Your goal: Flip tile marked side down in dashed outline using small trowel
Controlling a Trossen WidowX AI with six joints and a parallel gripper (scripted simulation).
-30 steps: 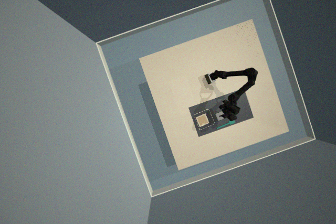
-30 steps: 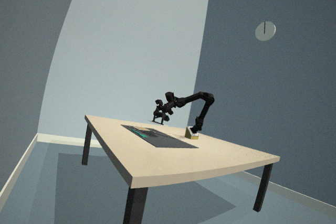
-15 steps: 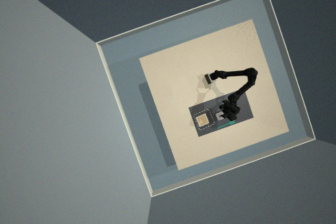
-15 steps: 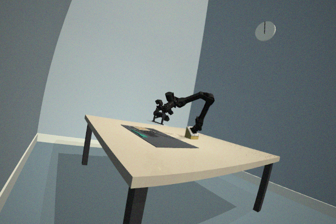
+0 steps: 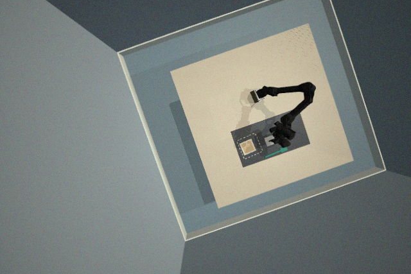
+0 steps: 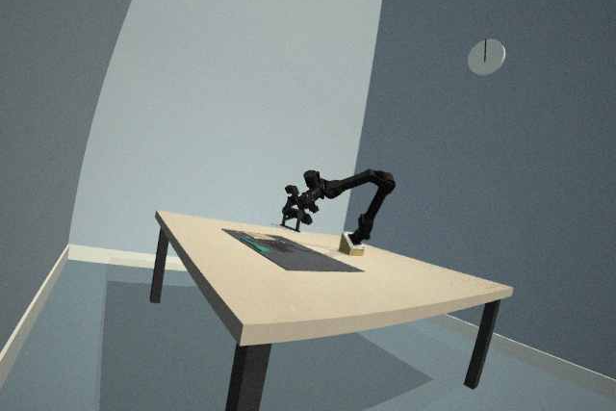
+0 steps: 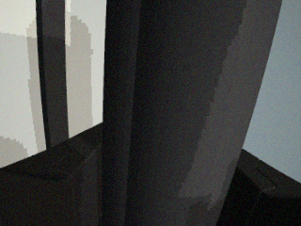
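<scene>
My gripper tip is 15 cm above the dark mat, 2 cm past it and 1 cm to the right of it. Also, from my gripper tip: tile 21 cm to the right, 13 cm below, 5 cm behind; then thin teal tool 13 cm below, 12 cm ahead, 1 cm to the left; then small trowel 3 cm behind, 1 cm below.
</scene>
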